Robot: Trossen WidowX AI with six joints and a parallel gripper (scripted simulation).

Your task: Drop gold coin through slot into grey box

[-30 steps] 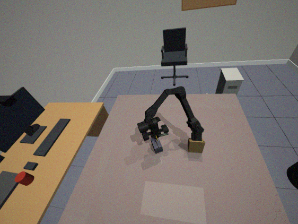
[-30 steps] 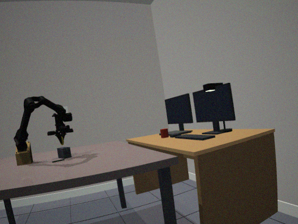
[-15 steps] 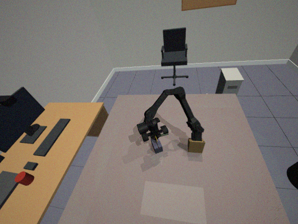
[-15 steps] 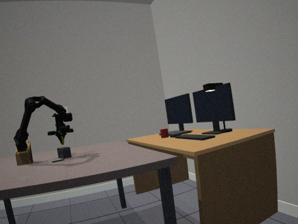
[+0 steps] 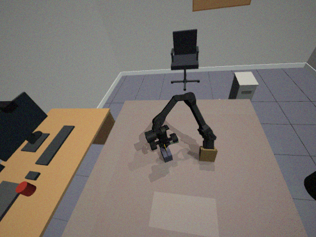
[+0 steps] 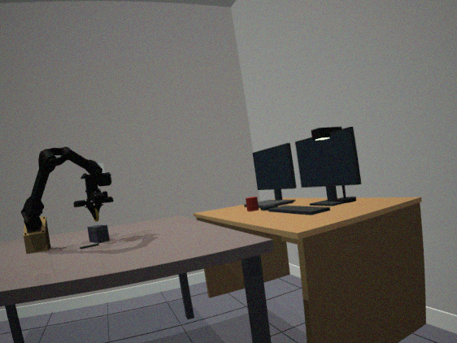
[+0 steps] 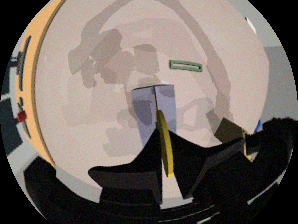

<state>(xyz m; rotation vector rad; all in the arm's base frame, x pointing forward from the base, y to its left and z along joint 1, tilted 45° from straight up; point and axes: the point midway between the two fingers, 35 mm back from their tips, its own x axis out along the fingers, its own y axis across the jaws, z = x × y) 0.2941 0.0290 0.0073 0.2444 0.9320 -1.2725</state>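
My gripper tip is now 20 mm below the gold coin.
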